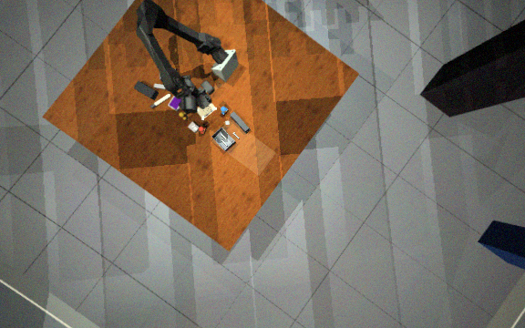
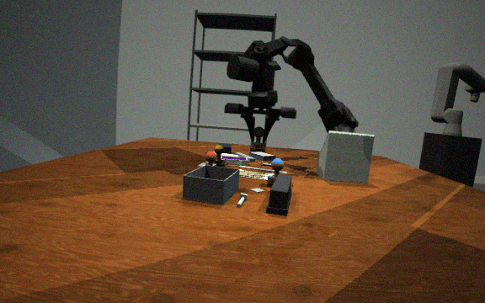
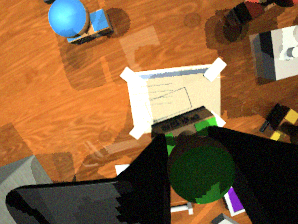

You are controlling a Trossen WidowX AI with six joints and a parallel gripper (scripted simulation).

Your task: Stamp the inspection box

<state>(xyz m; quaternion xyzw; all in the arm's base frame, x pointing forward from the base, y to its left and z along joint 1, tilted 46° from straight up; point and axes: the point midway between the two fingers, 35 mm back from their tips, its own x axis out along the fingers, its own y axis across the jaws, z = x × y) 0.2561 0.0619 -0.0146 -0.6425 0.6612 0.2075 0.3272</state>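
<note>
Now: the cream card 1 cm ahead of my gripper tip and 9 cm below it. From my gripper tip the other things lie so: green-knobbed stamp (right at my gripper tip); then yellow-knobbed stamp (12 cm ahead, 6 cm to the right, 7 cm below); then blue-knobbed stamp (5 cm behind, 10 cm to the left, 7 cm below).
</note>
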